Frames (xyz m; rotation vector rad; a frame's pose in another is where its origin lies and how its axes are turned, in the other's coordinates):
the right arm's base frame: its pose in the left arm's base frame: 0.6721 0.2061 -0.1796 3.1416 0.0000 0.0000
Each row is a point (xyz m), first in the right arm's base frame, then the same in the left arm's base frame.
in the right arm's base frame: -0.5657 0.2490 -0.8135
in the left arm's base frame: 0.1064 -0.0429 0.6339
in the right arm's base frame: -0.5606 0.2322 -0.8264
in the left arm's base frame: 0.1115 -0.0261 0.6468
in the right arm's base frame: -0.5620 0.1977 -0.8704
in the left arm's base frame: 0.1101 0.0084 0.6908
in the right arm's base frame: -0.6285 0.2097 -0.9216
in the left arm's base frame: 0.0436 -0.0036 0.7420
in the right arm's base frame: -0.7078 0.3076 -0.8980
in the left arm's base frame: -0.0357 -0.1015 0.7184
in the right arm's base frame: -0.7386 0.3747 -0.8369
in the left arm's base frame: -0.0665 -0.1686 0.6573
